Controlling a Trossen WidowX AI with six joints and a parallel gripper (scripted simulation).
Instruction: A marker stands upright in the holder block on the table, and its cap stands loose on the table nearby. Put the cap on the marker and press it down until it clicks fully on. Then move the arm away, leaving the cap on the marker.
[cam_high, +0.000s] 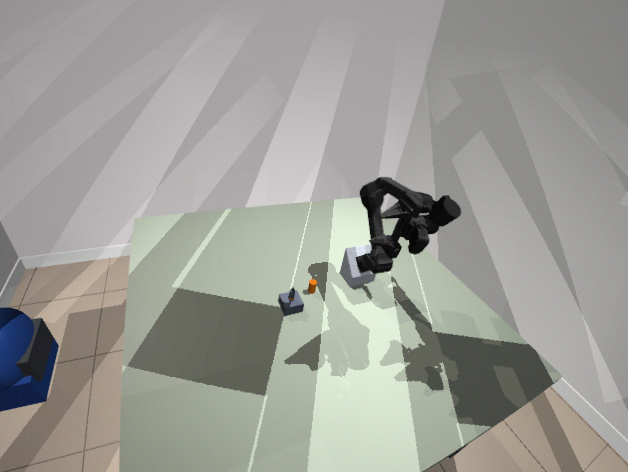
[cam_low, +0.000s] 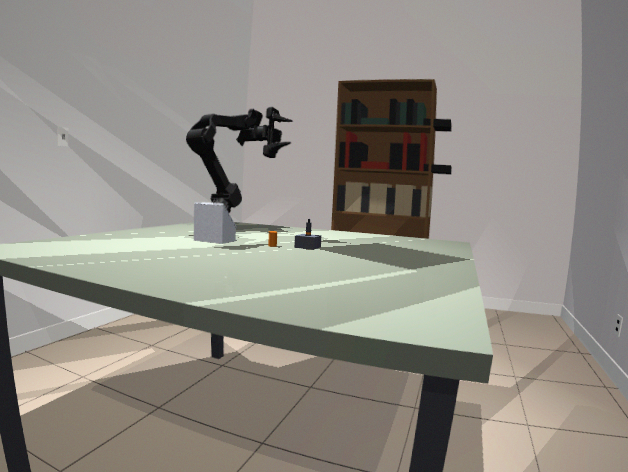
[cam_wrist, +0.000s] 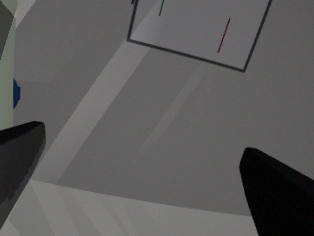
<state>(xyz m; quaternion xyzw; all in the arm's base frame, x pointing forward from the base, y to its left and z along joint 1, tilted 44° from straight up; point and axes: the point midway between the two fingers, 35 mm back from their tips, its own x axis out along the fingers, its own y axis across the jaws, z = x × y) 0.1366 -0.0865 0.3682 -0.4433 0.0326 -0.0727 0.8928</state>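
Right now the orange cap is 20 mm ahead of my gripper tip, 200 mm to the right of it and 370 mm below it. The rest, counted from my gripper tip: holder block: 130 mm ahead, 160 mm to the right, 380 mm below.
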